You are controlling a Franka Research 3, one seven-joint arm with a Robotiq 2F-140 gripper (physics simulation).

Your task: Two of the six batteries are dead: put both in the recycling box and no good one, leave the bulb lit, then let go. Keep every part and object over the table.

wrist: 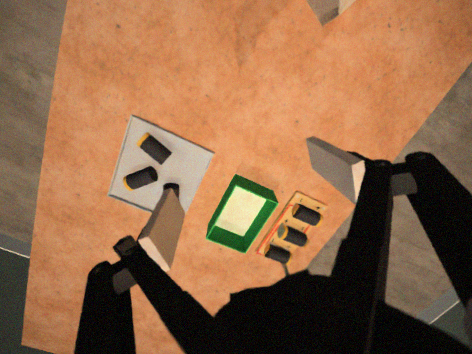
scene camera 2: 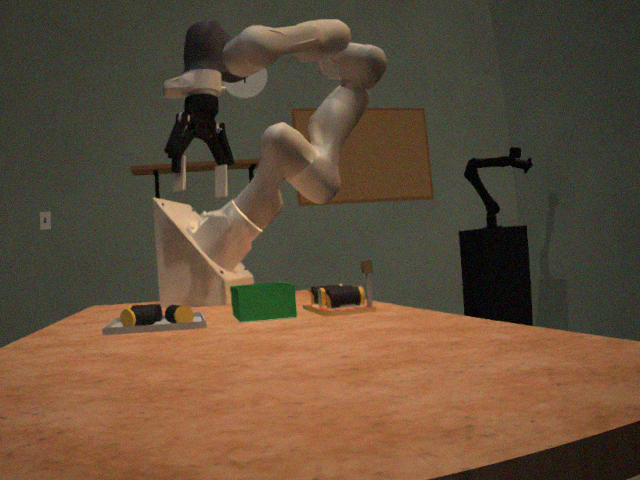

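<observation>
My gripper (scene camera 2: 200,180) (wrist: 242,177) is open and empty, high above the table. A grey tray (scene camera 2: 155,328) (wrist: 192,162) holds a black battery with a yellow end (scene camera 2: 142,314) (wrist: 141,178), a second battery (scene camera 2: 179,313) (wrist: 156,149) and a third dark one (wrist: 171,187), mostly hidden behind a finger in the wrist view. The green box (scene camera 2: 263,302) (wrist: 260,222) stands beside the tray; no battery shows on its pale floor. A wooden holder board (scene camera 2: 341,310) (wrist: 300,199) carries three batteries (wrist: 307,215) (wrist: 295,236) (wrist: 277,254) side by side. I cannot tell whether a bulb is lit.
A thin post (scene camera 2: 368,289) with a brown block on top (scene camera 2: 366,266) rises at the holder board. The robot's pale base (scene camera 2: 175,258) stands at the table's far edge. A black pedestal (scene camera 2: 493,273) with a small dark arm (scene camera 2: 483,191) stands beyond the table.
</observation>
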